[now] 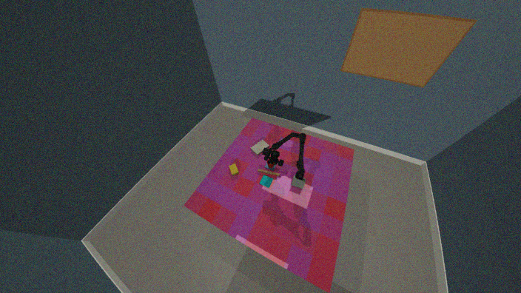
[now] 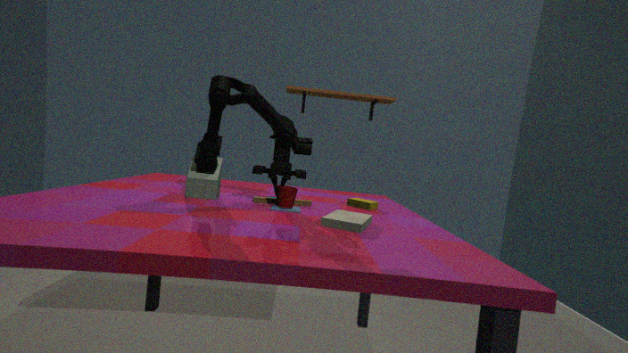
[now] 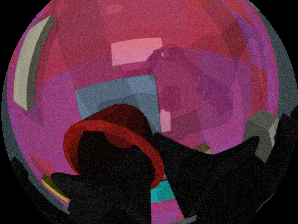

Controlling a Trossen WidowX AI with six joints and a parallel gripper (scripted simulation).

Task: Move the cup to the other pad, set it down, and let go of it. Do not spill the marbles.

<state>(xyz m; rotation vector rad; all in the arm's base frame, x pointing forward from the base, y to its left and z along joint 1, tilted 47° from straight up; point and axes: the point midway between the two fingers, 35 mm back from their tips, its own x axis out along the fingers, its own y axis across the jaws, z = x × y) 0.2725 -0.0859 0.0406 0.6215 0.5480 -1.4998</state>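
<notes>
Right now the teal pad is 10 mm ahead of my gripper tip, 180 mm to the left of it and 50 mm below it. Round my gripper tip: blue pad 30 mm ahead, 10 mm to the right, 50 mm below; then tan bar 20 mm ahead, 90 mm to the left, 40 mm below; then red cup 30 mm ahead.
</notes>
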